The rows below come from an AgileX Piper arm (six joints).
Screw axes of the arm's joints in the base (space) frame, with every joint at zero. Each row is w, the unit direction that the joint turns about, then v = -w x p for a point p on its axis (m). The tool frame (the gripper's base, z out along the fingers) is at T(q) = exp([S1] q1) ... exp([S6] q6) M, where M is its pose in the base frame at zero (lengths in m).
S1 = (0, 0, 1, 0, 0, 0)
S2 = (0, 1, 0, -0.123, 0, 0)
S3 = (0, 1, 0, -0.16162, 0, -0.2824)
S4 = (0.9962, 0, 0.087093, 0, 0.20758, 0)
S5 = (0, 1, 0, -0.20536, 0, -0.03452)
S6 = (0.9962, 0, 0.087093, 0, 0.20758, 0)
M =
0.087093 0 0.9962 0.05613
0 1 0 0
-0.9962 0 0.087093 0.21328
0 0 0 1
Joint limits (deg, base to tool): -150..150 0..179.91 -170..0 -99.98..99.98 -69.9..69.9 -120..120
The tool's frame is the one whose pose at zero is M.
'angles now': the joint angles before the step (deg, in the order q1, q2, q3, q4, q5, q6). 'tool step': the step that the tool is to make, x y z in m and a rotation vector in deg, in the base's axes. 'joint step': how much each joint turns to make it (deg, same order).
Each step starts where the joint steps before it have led.
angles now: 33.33 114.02 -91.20 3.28 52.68 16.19
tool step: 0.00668 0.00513 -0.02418 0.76 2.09 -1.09
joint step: -0.21 3.38 0.00 1.91 -2.06 0.10
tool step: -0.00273 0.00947 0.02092 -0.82 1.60 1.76
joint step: 1.16 0.13 -5.31 0.01 7.00 -0.01
